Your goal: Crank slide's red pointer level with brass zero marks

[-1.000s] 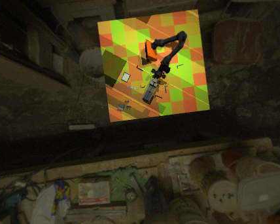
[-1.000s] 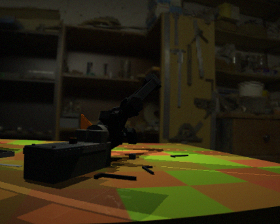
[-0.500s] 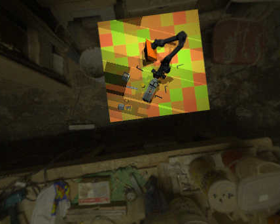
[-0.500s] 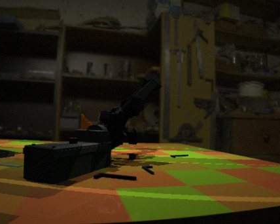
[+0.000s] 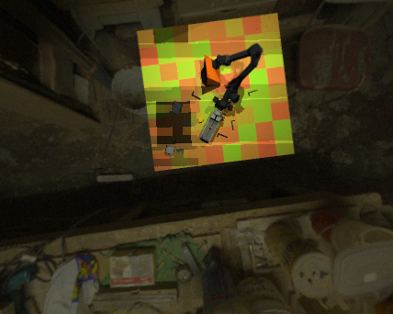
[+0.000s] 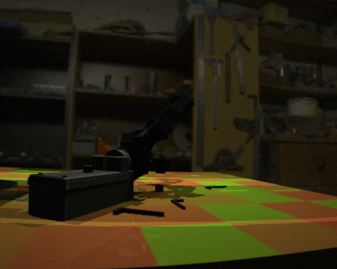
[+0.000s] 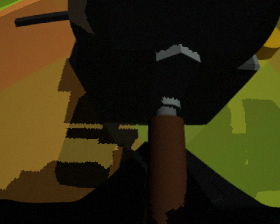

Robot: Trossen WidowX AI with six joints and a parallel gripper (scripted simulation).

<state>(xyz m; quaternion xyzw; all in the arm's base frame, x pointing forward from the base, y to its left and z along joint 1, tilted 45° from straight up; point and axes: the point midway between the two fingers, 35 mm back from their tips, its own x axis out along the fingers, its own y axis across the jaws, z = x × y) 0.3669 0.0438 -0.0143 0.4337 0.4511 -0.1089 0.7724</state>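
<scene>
Right now the brown crank handle is 10 mm behind my gripper tip, 10 mm to the left of it and 30 mm above it. From my gripper tip the other things lie so: yellow disc: 50 mm ahead, 170 mm to the right, 20 mm below; then red pointer: 150 mm ahead, 90 mm to the right, 50 mm above; then small cube: 90 mm behind, 120 mm to the left, 20 mm below.
</scene>
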